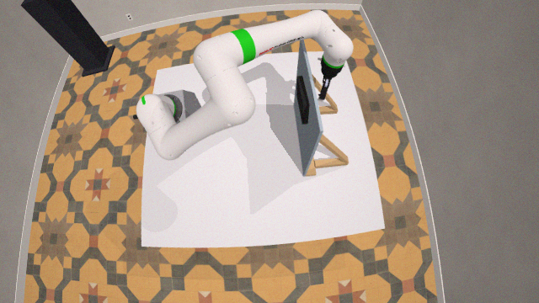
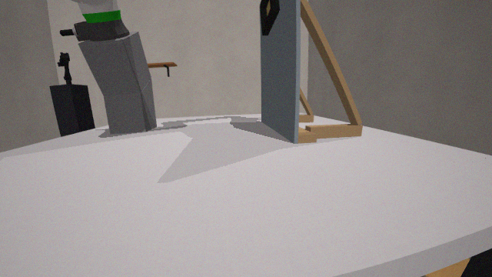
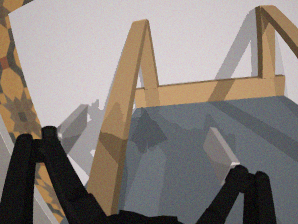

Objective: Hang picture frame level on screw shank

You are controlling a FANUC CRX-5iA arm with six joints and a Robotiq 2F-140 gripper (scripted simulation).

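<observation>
Now: hand 120 mm past the picture frame, 120 mm to the left of it and 90 mm below it. Also, from my hand: grey-blue board 110 mm behind, 110 mm to the right, 80 mm below.
</observation>
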